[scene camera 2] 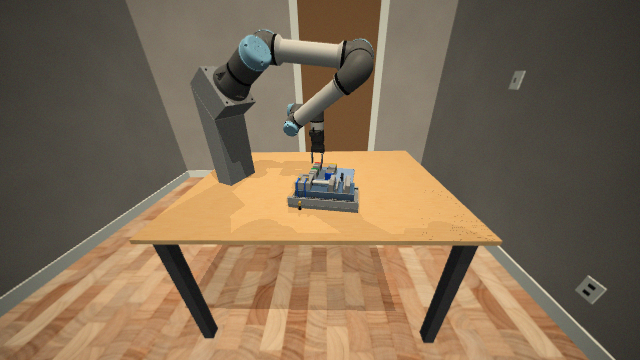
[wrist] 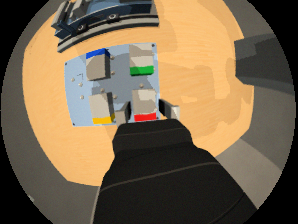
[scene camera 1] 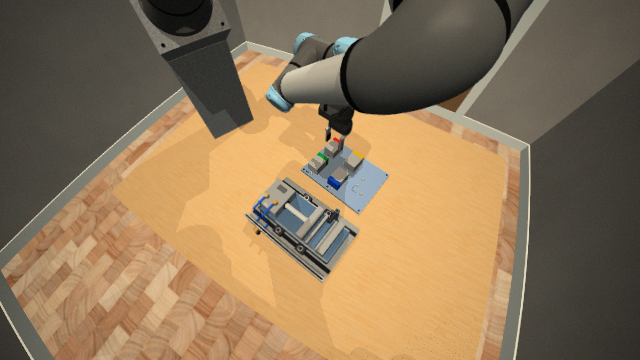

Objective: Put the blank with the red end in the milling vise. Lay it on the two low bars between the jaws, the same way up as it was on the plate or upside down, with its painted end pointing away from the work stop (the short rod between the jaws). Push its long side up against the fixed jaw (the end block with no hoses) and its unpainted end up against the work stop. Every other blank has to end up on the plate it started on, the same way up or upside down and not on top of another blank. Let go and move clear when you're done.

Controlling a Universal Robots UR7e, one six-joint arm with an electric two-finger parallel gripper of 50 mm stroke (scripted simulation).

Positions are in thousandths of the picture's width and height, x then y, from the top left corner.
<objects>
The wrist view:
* my gripper: 485,471
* red-ended blank: 485,471
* green-ended blank: 471,248
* blue-ended blank: 327,279
</objects>
